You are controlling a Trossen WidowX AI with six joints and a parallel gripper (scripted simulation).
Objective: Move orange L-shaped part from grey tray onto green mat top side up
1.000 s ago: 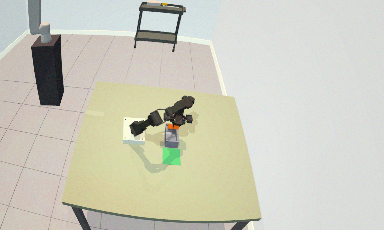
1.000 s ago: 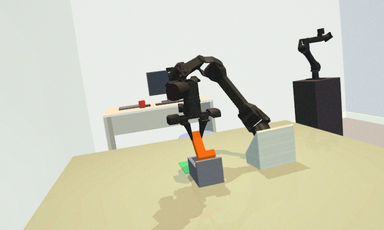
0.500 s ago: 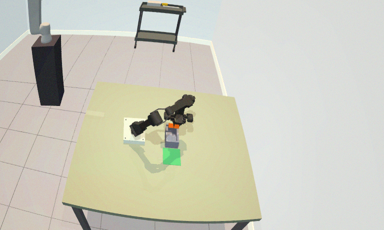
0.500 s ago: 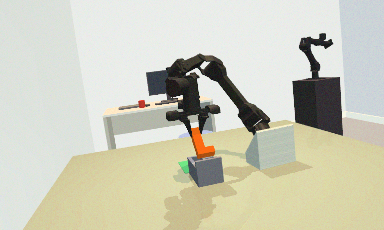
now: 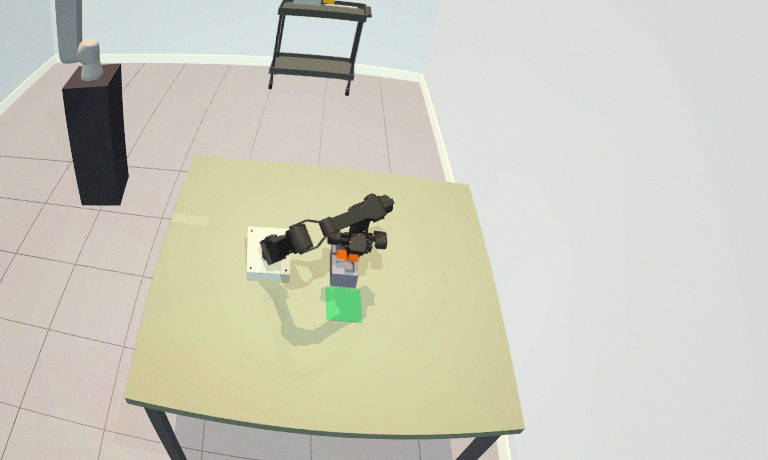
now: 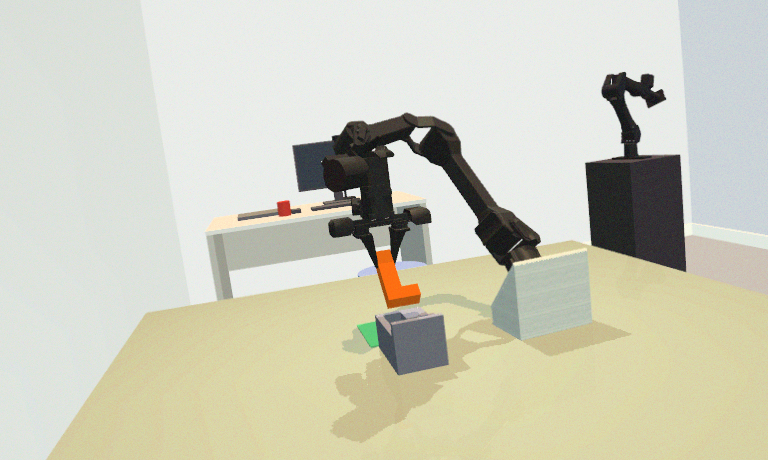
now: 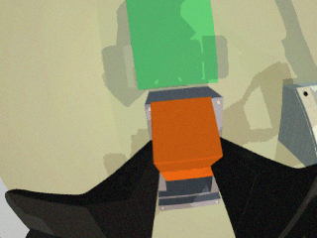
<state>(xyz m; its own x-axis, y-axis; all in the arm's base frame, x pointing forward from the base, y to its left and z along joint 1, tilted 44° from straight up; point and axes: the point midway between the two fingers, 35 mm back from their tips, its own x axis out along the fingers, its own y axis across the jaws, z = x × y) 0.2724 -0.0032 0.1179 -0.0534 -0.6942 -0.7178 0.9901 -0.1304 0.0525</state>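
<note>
Right now the green mat is 17 cm below my gripper tip, 8 cm to the right of it and 2 cm behind it. Also, from my gripper tip: orange L-shaped part (3 cm to the left, 3 cm below, 1 cm behind).
</note>
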